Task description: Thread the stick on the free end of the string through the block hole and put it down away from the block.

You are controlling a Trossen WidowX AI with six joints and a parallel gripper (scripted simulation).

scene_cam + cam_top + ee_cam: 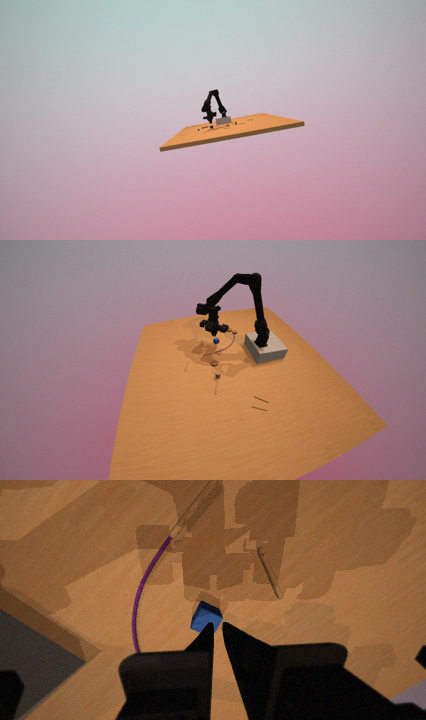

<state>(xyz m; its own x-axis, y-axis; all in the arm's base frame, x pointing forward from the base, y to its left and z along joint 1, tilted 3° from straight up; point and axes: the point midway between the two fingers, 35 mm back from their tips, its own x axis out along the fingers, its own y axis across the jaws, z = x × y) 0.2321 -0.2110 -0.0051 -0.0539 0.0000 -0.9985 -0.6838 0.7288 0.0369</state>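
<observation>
Right now the blue block is 4 cm below my gripper tip and 2 cm behind it. From my gripper tip the other things lie so: small wooden cylinder 29 cm to the left, 8 cm ahead, 4 cm below; thin stick 10 cm to the left, 6 cm below, 5 cm ahead.
</observation>
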